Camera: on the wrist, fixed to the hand. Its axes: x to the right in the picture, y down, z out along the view.
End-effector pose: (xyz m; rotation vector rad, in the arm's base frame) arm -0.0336 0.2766 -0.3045 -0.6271 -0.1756 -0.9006
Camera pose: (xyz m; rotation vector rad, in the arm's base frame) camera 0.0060 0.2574 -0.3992 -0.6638 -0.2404 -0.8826
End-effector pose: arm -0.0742 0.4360 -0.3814 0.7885 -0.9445 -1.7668
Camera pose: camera 0.0226 0.3992 -0.3680 0.7282 -0.9876 -1.8106
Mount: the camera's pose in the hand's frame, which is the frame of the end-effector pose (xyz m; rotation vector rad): 0.0000 0.0631 -0.0832 -0.0040 -0.0727 -0.0039
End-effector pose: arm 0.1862 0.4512 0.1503 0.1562 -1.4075 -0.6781
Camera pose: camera 0.2860 0.4780 0.1654 0.1323 -1.4757 -0.6957
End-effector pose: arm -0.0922 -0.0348 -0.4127 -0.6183 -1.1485 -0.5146
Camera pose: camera 0.0056 -0.0460 -0.4476 -0.6427 -1.2178 -0.5012
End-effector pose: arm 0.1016 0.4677 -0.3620 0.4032 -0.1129 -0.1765
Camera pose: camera 0.1229 0.5564 -0.4128 0.3931 -0.1833 -0.1953
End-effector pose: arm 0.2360 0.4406 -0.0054 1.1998 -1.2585 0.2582
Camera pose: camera 0.2390 0.5334 0.0424 1.2173 -1.3189 0.2107
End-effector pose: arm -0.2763 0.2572 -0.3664 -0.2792 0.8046 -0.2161
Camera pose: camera -0.3320 0.3030 -0.4419 -0.2908 0.7327 -0.2069
